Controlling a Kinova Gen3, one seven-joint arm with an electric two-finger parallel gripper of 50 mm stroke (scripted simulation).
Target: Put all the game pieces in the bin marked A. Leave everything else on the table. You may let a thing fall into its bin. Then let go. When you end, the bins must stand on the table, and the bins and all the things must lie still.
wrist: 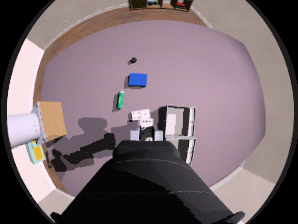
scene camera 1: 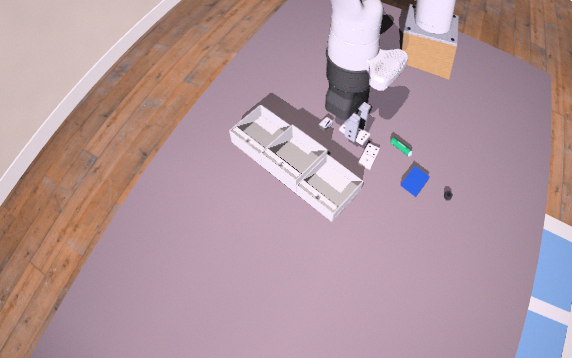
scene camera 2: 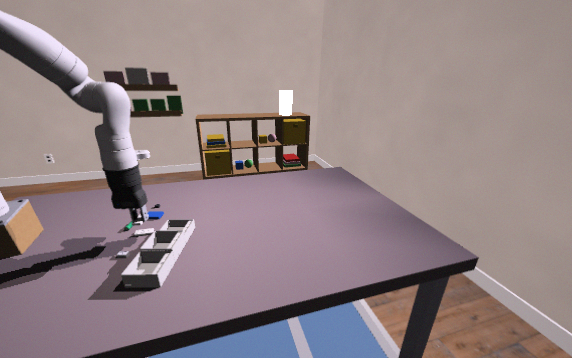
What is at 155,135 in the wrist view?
The gripper.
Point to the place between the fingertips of the gripper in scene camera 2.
140,220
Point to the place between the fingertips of the gripper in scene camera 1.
At 354,132
